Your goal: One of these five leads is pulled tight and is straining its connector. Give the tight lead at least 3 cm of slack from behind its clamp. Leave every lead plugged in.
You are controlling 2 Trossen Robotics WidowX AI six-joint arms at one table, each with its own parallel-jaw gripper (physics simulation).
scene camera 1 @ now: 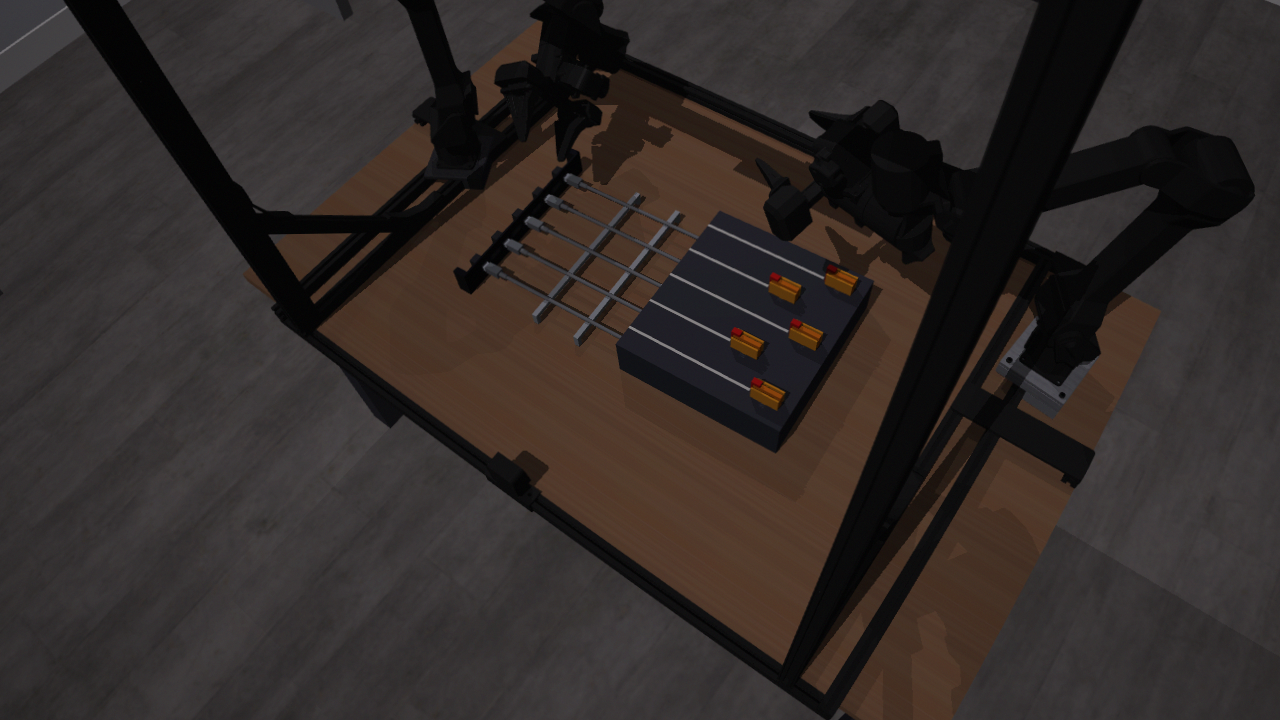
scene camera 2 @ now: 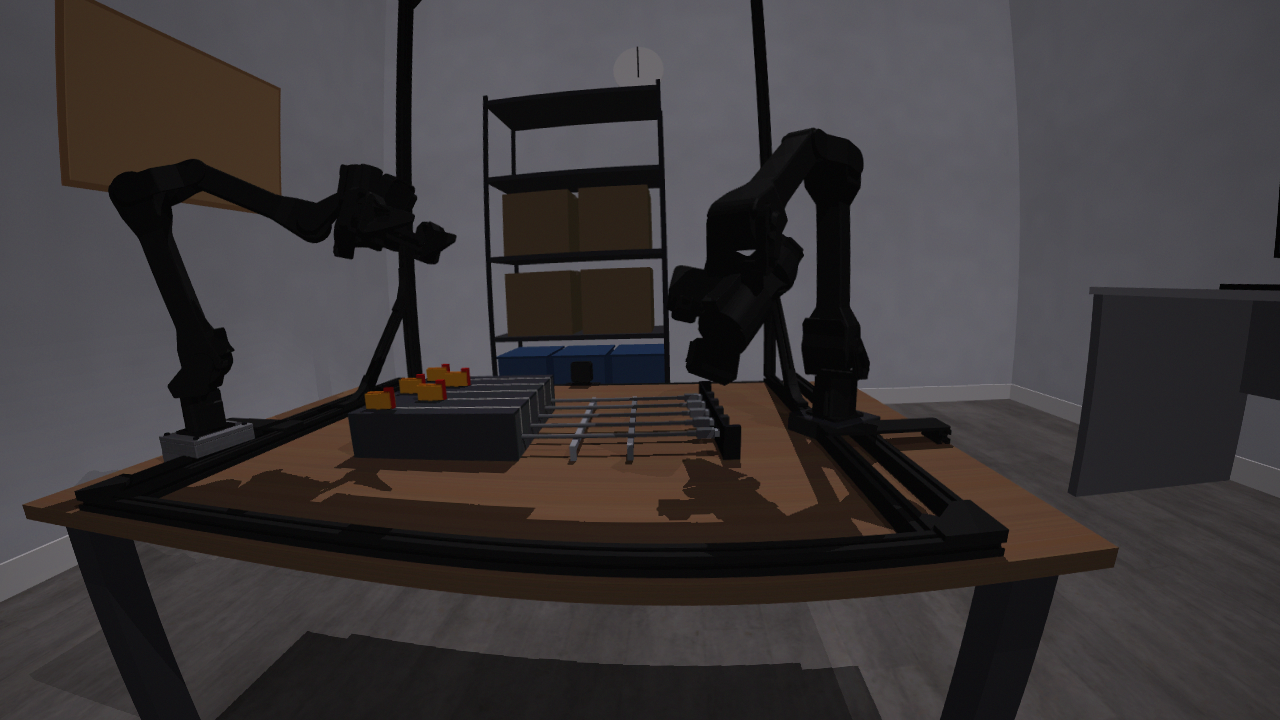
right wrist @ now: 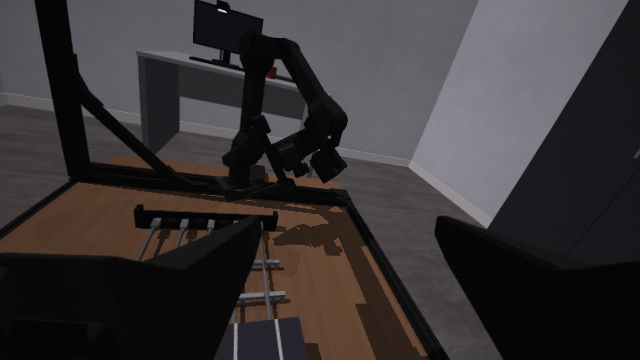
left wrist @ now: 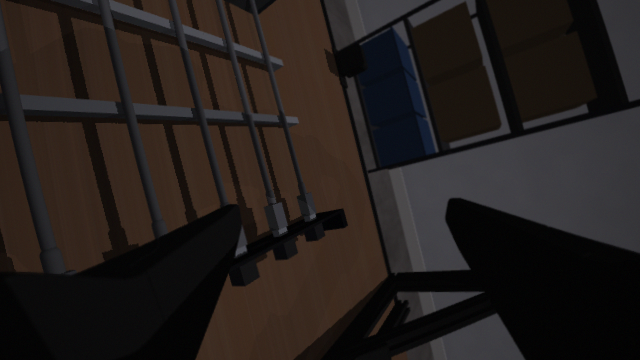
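Seen in the pictures: left gripper, between the fingertips: (scene camera 1: 542, 151) (scene camera 2: 694, 334) (right wrist: 235, 178) (left wrist: 344, 211); right gripper, between the fingertips: (scene camera 1: 783, 137) (scene camera 2: 435, 228) (right wrist: 347, 224); left arm's base, origin of its link: (scene camera 1: 459, 155) (scene camera 2: 834, 414) (right wrist: 238, 182); right arm's base, origin of its link: (scene camera 1: 1050, 358) (scene camera 2: 206, 429).
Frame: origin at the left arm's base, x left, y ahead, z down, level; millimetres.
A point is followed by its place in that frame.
Observation:
Five grey leads (scene camera 1: 572, 308) @(x -293, y 250, z 0 mm) (left wrist: 138, 150) @(x -118, y 250, z 0 mm) (right wrist: 265, 280) @(x -107, y 346, z 0 mm) run from connectors on a black strip (scene camera 1: 467, 279) @(x -259, y 84, z -7 mm) (scene camera 2: 731, 441) @(x 9, y 200, z 2 mm) across two rails (scene camera 1: 543, 308) @(x -290, y 206, z 7 mm) (scene camera 1: 581, 336) @(x -330, y 270, z 11 mm) and onto a dark block (scene camera 1: 698, 399) @(x -425, y 450, z -9 mm) (scene camera 2: 438, 436) @(x -167, y 549, z -7 mm). There each meets an orange clamp with a red tab (scene camera 1: 768, 394) @(x -435, y 541, z -58 mm) (scene camera 1: 747, 343) @(x -361, y 508, z -58 mm) (scene camera 1: 805, 334) @(x -339, y 583, z -58 mm) (scene camera 1: 785, 288) @(x -267, y 553, z -58 mm) (scene camera 1: 841, 280) @(x -249, y 628, z -62 mm). All five look straight; which is tight I cannot tell. My left gripper (scene camera 1: 544, 145) @(x -103, y 187, z -124 mm) (left wrist: 344, 211) @(x -103, y 187, z -124 mm) is open and empty above the strip's far end. My right gripper (scene camera 1: 786, 138) @(x -217, y 530, z -290 mm) (right wrist: 347, 224) @(x -217, y 530, z -290 mm) is open and empty, high beyond the block's far side.
Black frame rails (scene camera 1: 653, 573) @(x -664, y 415, z 32 mm) edge the wooden table (scene camera 1: 537, 402) @(x -435, y 224, z 27 mm), with dark uprights (scene camera 1: 948, 376) @(x -778, y 596, z -707 mm) at its corners. A small black box (scene camera 1: 512, 472) @(x -566, y 228, z -28 mm) sits on the near rail in scene camera 1. A shelf unit (scene camera 2: 663, 295) stands behind the table in scene camera 2.

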